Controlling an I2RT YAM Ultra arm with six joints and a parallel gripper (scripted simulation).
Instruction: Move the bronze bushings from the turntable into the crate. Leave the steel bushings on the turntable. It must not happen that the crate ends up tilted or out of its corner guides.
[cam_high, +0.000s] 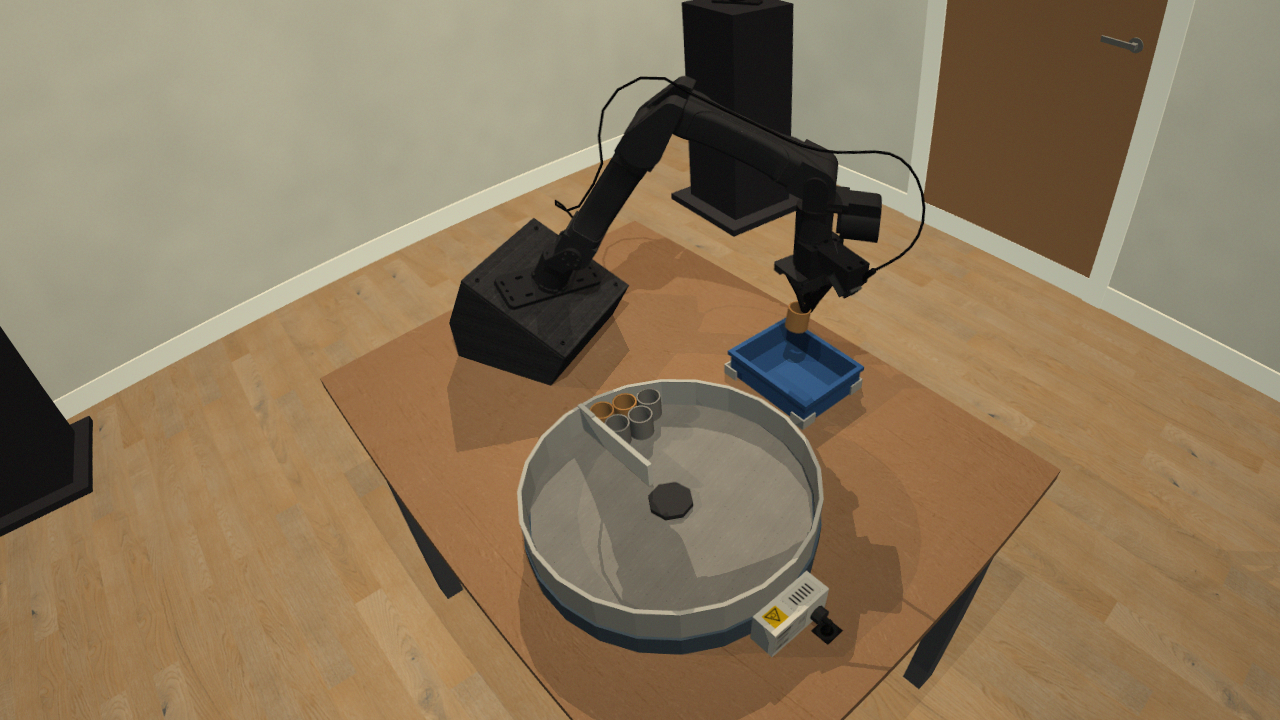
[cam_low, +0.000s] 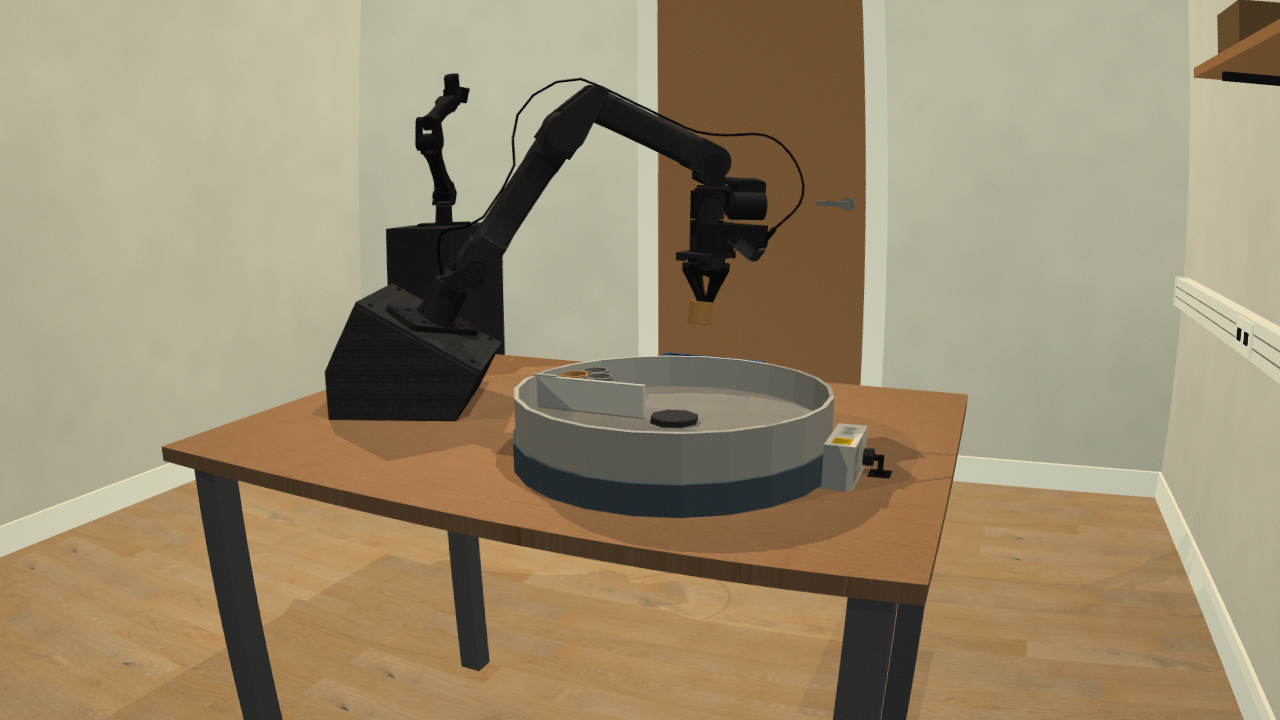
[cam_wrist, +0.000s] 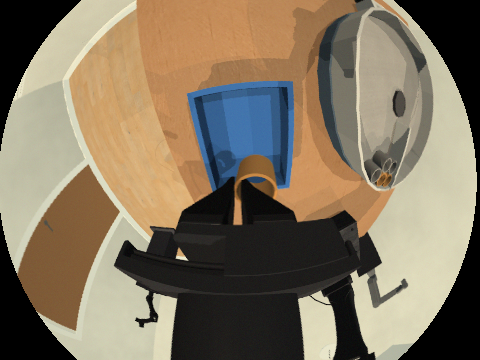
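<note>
My hand is 13 cm above the blue crate and 1 cm to the left of it. The rest, counted from my hand: grey turntable 37 cm to the right, 12 cm ahead, 10 cm below.
</note>
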